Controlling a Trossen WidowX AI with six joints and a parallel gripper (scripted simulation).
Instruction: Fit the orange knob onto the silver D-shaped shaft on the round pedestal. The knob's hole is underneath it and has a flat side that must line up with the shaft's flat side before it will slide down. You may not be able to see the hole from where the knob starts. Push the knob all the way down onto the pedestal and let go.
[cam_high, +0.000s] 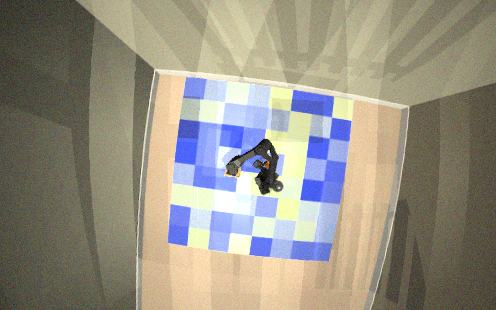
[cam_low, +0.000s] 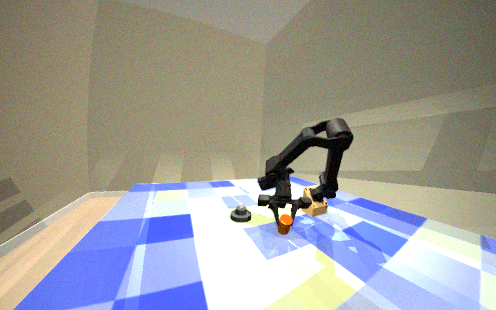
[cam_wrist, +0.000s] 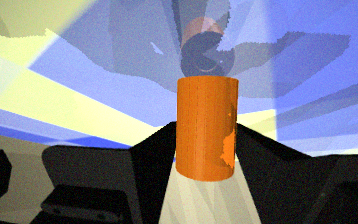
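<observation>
Right now the orange knob is 10 mm above my gripper tip. Round my gripper tip: round dark pedestal 110 mm ahead, 150 mm to the right.
</observation>
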